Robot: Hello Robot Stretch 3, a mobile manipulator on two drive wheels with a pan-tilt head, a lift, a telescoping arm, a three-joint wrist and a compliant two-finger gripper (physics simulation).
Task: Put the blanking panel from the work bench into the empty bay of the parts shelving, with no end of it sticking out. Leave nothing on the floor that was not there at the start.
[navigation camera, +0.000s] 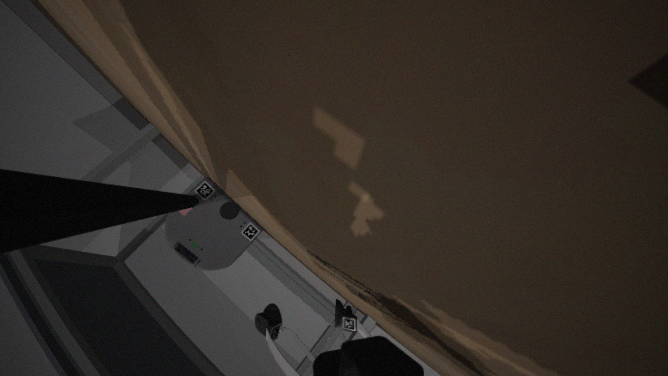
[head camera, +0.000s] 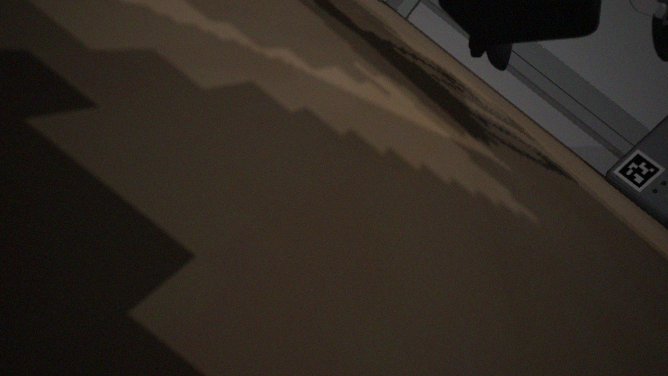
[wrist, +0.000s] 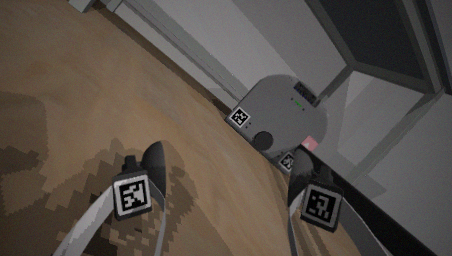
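Note:
My gripper is open. Its two dark fingertips stand wide apart, and no object shows between them in the wrist view. In that view the brown wood surface shows behind the fingers, tilted across the picture. In the navigation view the gripper is at the bottom, close to the edge of this surface. The blanking panel, the work bench and the parts shelving cannot be made out in these views. The pictures are dark.
The brown wood surface, patched with shadow, runs diagonally through all views. My grey base lies along its edge, with my dark mast beside it. A dark pane in a grey frame is behind.

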